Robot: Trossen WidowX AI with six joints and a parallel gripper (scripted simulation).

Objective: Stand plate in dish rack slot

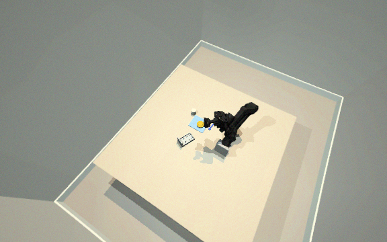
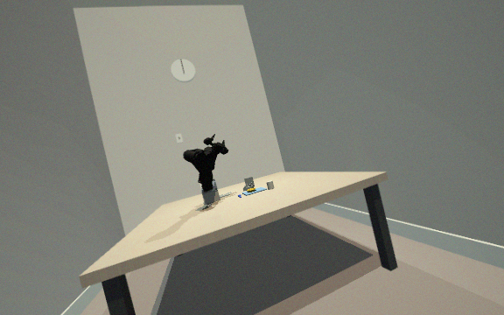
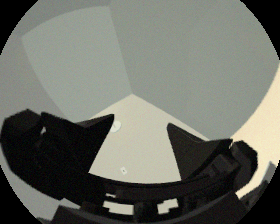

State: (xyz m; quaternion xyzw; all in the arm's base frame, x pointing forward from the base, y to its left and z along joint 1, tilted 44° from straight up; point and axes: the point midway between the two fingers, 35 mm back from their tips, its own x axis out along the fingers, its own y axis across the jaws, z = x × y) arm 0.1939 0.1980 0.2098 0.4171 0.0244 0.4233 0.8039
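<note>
The yellow plate is 43 cm below my gripper tip, 14 cm to the right of it and 10 cm ahead of it. The rest, counted from my gripper tip: blue utensil 44 cm below, 16 cm to the right; then light blue mat 44 cm below, 15 cm to the right, 11 cm ahead; then grey dish rack 42 cm below, 15 cm ahead, 5 cm to the left.
</note>
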